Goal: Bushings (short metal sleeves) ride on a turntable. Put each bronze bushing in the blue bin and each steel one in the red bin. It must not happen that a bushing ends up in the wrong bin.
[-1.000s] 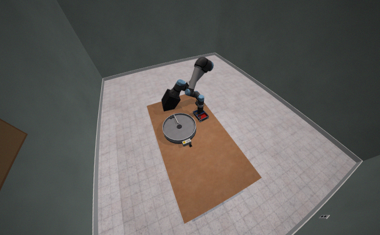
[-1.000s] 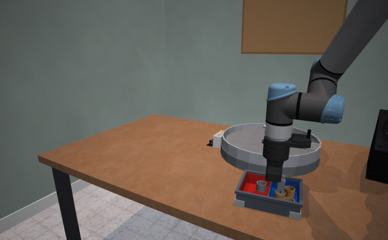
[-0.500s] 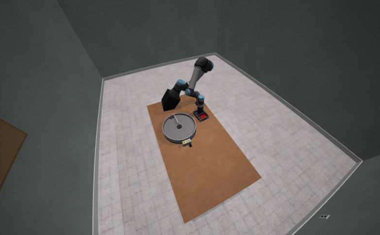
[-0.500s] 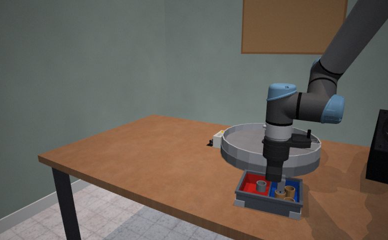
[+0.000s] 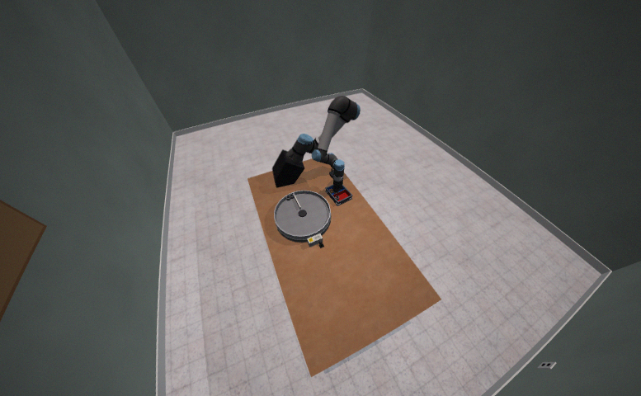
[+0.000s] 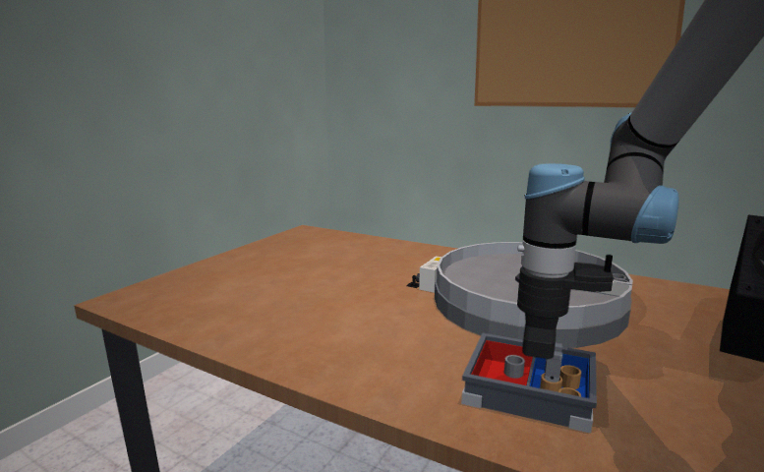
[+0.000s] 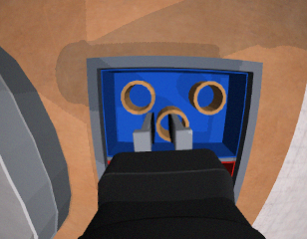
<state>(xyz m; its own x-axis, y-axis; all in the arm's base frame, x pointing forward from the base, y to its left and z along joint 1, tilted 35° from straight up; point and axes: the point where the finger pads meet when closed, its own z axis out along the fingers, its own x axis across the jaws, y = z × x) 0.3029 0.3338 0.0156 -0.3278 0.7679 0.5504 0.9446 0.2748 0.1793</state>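
My gripper is now 3 cm short of the bin and 2 cm to the right of it. Also, from my hand: grey turntable (17 cm ahead, 32 cm to the right, 2 cm above).
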